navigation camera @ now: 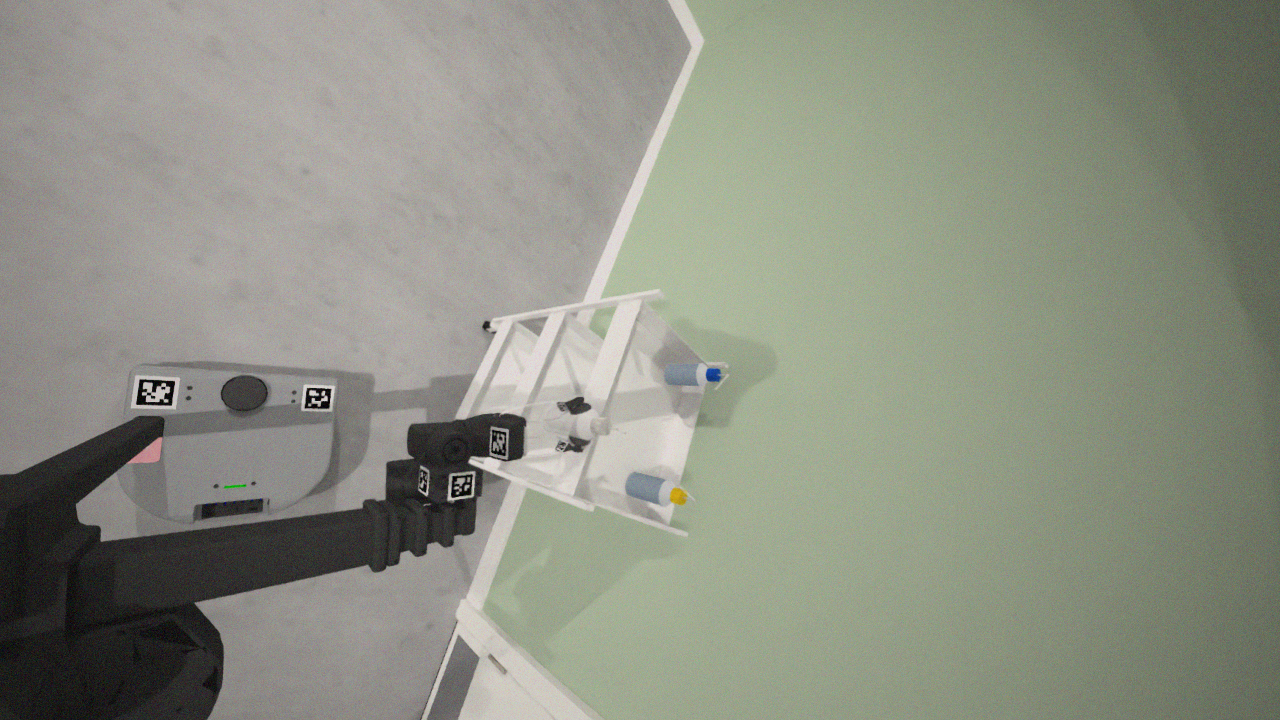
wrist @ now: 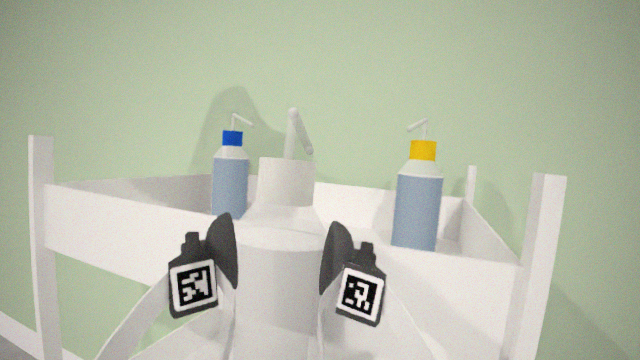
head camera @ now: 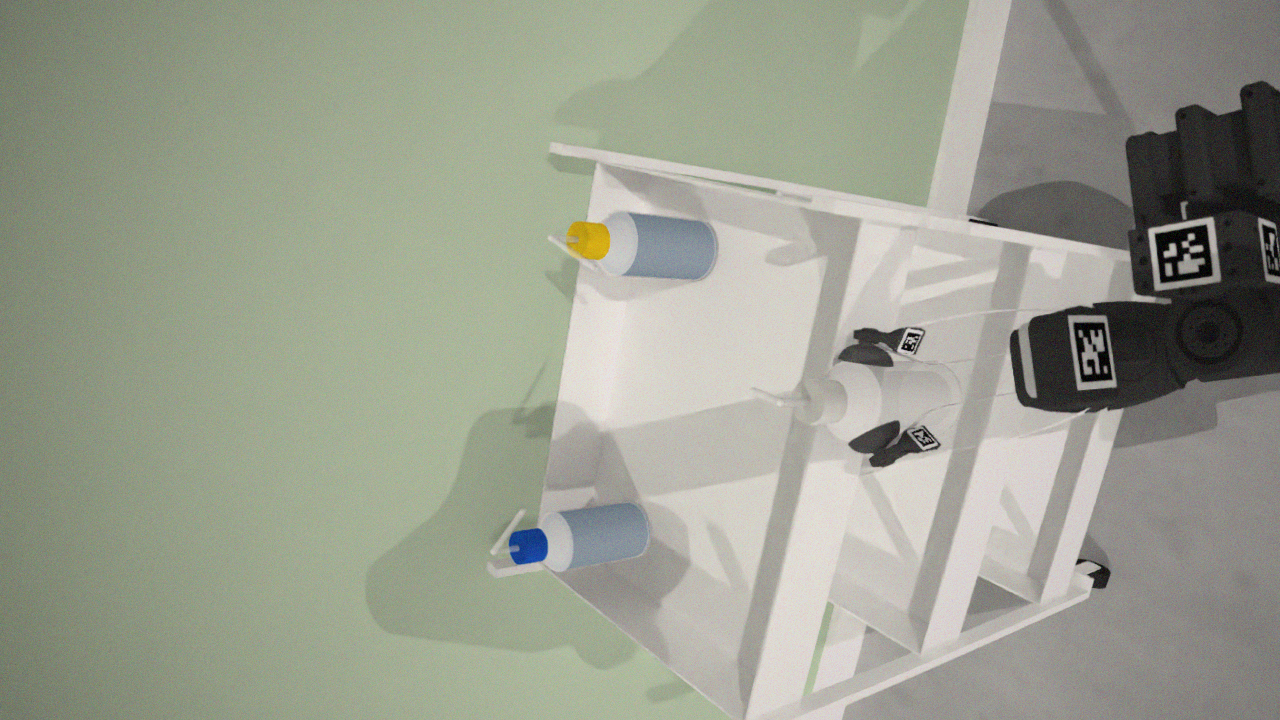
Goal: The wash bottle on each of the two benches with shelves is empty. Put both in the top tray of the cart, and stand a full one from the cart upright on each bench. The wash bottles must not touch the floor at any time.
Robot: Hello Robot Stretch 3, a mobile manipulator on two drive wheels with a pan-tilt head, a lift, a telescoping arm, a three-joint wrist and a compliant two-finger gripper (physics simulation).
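Frame: origin at the robot's base, x ahead, y left, z up, level; millimetres.
Seen in the pictures: gripper, fingertip midpoint: (navigation camera: 588, 423) (head camera: 847, 401); robot's base at its link origin: (navigation camera: 245, 391).
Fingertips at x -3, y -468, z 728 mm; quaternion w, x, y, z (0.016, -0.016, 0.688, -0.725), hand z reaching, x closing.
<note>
Offsets run from my fingertips to a thing's top centre. "*": to the spot under its first point.
The gripper (head camera: 871, 396) (navigation camera: 573, 425) (wrist: 279, 255) is shut on the white wash bottle {dy -4, dx -2, dz +78 mm} (head camera: 914, 394) (navigation camera: 588, 426) (wrist: 277, 287), which has a pale cap and a bent nozzle. It holds the bottle upright outside the cart, before the front wall of the top tray {* dy -76, dx +135, dz -10 mm} (head camera: 792, 573) (navigation camera: 615, 353) (wrist: 125, 225). In that tray a blue-capped bottle {dy -335, dx +109, dz +109 mm} (head camera: 608, 535) (navigation camera: 684, 374) (wrist: 229, 187) and a yellow-capped bottle {dy -207, dx -150, dz +109 mm} (head camera: 671, 246) (navigation camera: 646, 488) (wrist: 417, 212) stand upright, both filled blue-grey, well apart. The benches with shelves cannot be made out.
The cart's corner posts (wrist: 540, 240) rise above its tray, and lower shelves (head camera: 962, 537) lie below. A green wall (head camera: 268, 268) (navigation camera: 939, 268) stands behind. A white unit with a handle {* dy -97, dx -736, dz -438 mm} (navigation camera: 496, 663) shows at the navigation view's bottom. The robot's base (navigation camera: 259, 447) stands on the grey floor.
</note>
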